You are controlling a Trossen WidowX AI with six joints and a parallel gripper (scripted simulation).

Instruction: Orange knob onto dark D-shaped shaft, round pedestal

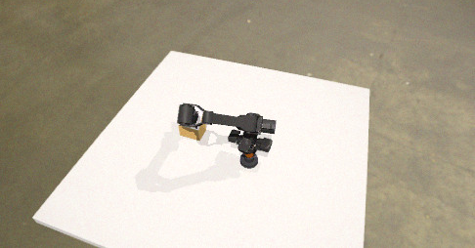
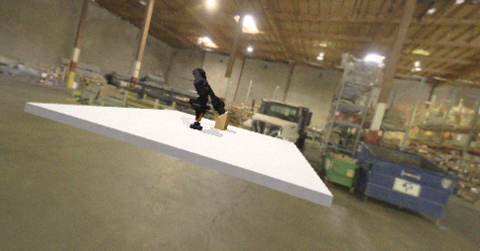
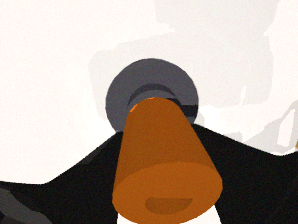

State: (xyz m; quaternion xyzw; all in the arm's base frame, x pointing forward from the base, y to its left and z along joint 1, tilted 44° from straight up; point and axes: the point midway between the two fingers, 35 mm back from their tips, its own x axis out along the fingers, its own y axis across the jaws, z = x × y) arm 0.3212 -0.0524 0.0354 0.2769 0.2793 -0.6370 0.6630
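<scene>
The round pedestal lies 3 cm below my gripper tip. Round my gripper tip: orange knob: 2 cm above.
</scene>
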